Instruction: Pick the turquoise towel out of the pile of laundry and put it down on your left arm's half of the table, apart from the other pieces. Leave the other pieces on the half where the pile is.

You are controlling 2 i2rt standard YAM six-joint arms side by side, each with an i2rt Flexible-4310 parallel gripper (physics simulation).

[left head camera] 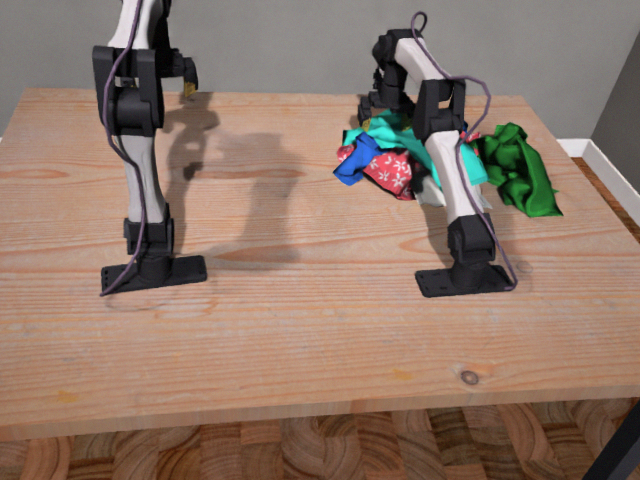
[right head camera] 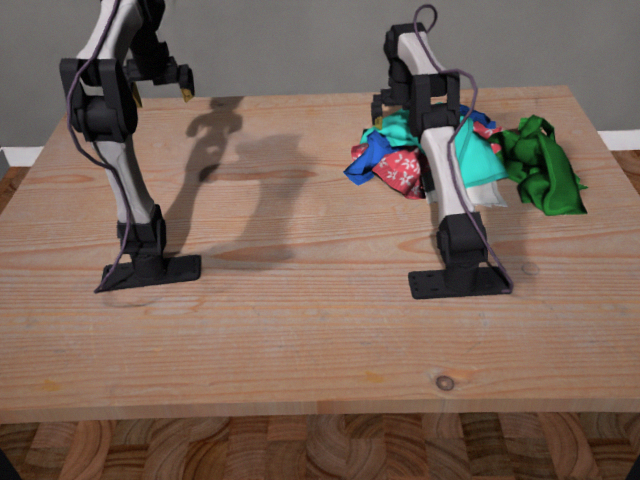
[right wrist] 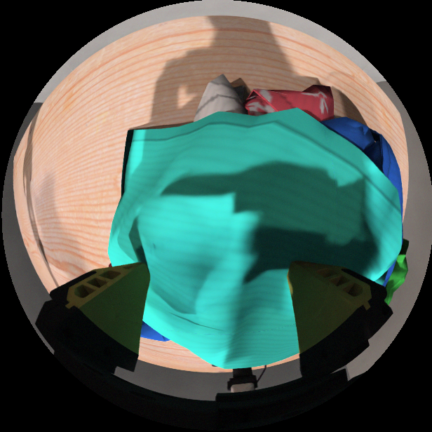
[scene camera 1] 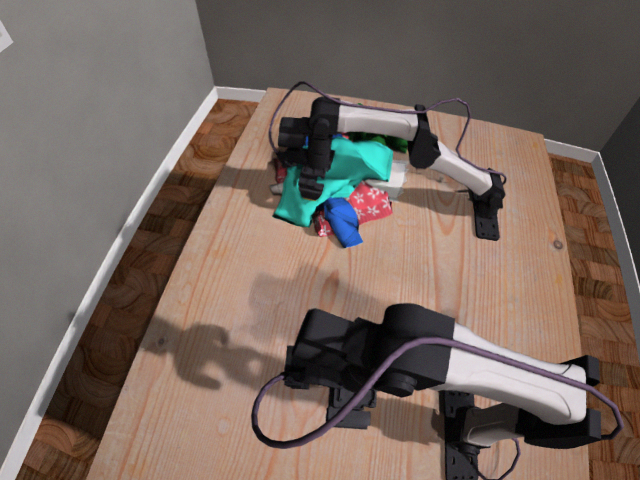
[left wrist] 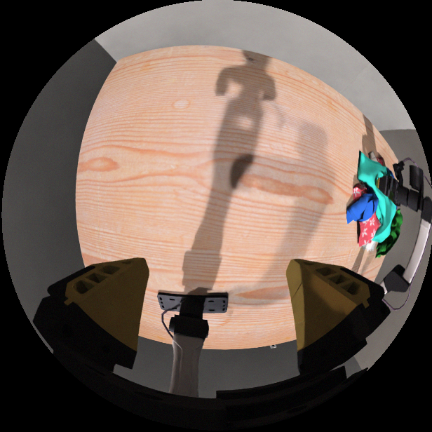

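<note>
The turquoise towel (left head camera: 390, 135) (right head camera: 480, 160) (scene camera 1: 361, 157) (right wrist: 190, 225) lies spread over the top of the pile on the right arm's half. My right gripper (left head camera: 386, 124) (right wrist: 217, 272) is open over the towel, its fingertips close above or at the cloth; contact cannot be told. My left gripper (left head camera: 160, 86) (right head camera: 161, 95) (left wrist: 217, 269) is open and empty, high above the left arm's half. Around the towel's edges show a blue piece (left head camera: 364, 155) (scene camera 1: 341, 219), a red flowered piece (left head camera: 390, 170) (scene camera 1: 369, 204) and a white piece (scene camera 1: 395, 178).
A crumpled green piece (left head camera: 509, 160) (right head camera: 537, 165) lies at the pile's right side in the head views, near the table's side edge. A grey piece (right wrist: 217, 102) shows past the towel's upper edge in the right wrist view. The right forearm crosses above the pile.
</note>
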